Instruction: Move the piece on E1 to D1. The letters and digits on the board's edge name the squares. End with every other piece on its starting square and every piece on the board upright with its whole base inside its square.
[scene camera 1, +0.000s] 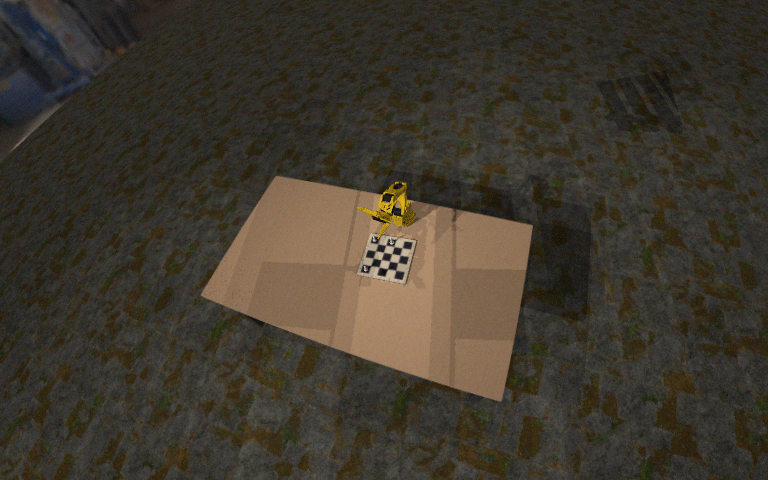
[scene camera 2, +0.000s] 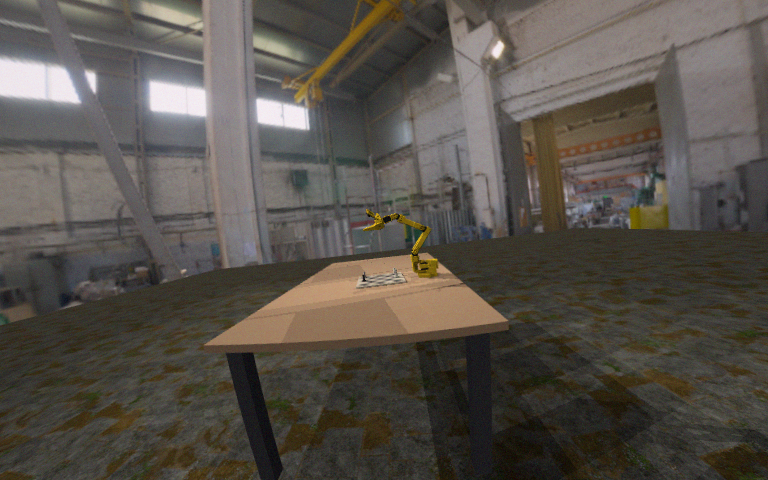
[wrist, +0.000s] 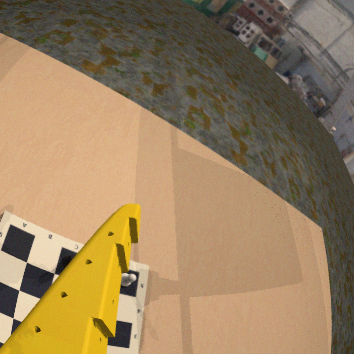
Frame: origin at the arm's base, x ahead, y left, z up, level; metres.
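Seen in the pictures: hand at its tool point: (scene camera 1: 377, 237) (scene camera 2: 363, 229) (wrist: 138, 218); arm's base at its link origin: (scene camera 1: 402, 221) (scene camera 2: 423, 275).
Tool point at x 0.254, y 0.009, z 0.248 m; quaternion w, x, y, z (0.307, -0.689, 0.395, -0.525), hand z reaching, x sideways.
Offsets run from my tool point to a thing's top centre. "*": to the spot under its first point. Level surfaces: height alone.
The chessboard {dx -0.048, dy -0.014, dz -0.242 m} (scene camera 1: 390, 273) (scene camera 2: 380, 281) (wrist: 128, 302) lies flat on the table. The E1 piece {dx -0.118, dy -0.099, dz -0.210 m} (scene camera 1: 374, 239) is small and upright in the board corner near the arm. Another piece {dx -0.126, dy -0.017, dz -0.198 m} (scene camera 1: 391, 241) stands on C1; D1 between them holds no piece. A third piece {dx +0.036, dy -0.082, dz -0.210 m} (scene camera 1: 365, 268) (scene camera 2: 364, 276) (wrist: 128, 278) stands on E5. A pale piece {* dx -0.123, dy -0.014, dz -0.219 m} (scene camera 2: 395, 272) shows near the arm's side in scene camera 2. My gripper (scene camera 1: 369, 221) (scene camera 2: 367, 220) is wide open and empty, high above the table. One notched jaw (wrist: 75, 300) shows in the wrist view and covers part of the board; the E1 piece does not show there.
The brown table {dz -0.248 m} (scene camera 1: 396, 339) (scene camera 2: 351, 322) (wrist: 75, 150) carries the board and the arm. The yellow arm's base (scene camera 2: 427, 267) stands at the table's edge beside the board. Shadows fall across the table top. Dark patterned floor (scene camera 1: 623, 283) surrounds the table.
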